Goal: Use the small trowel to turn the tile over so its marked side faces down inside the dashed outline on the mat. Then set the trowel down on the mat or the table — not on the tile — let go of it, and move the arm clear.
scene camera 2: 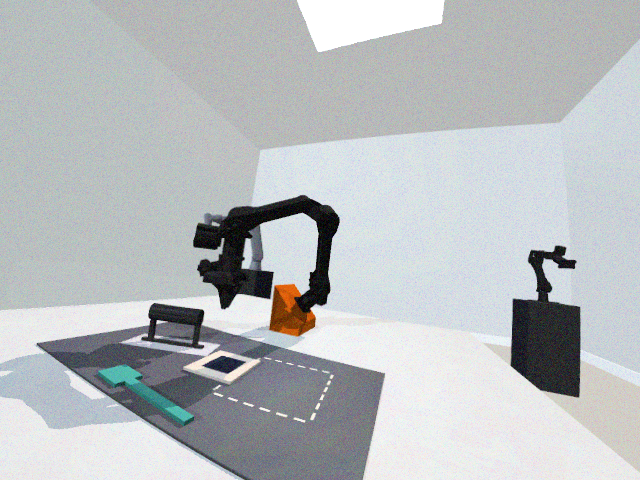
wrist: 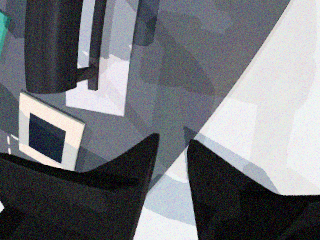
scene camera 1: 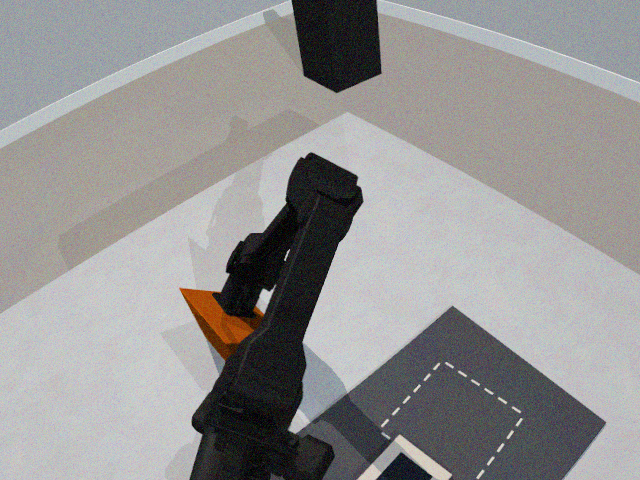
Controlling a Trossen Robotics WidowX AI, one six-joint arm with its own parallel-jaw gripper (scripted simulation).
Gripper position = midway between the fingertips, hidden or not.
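There is a teal trowel [scene camera 2: 121, 375], and in scene camera 1 the trowel is out of frame. I see a dark mat [scene camera 1: 449, 418] too, and the wrist view [wrist: 182, 66] has the mat as well. As for my gripper [scene camera 1: 273, 460], it appears again in scene camera 2 [scene camera 2: 225, 308] and once more in the wrist view [wrist: 173, 142].
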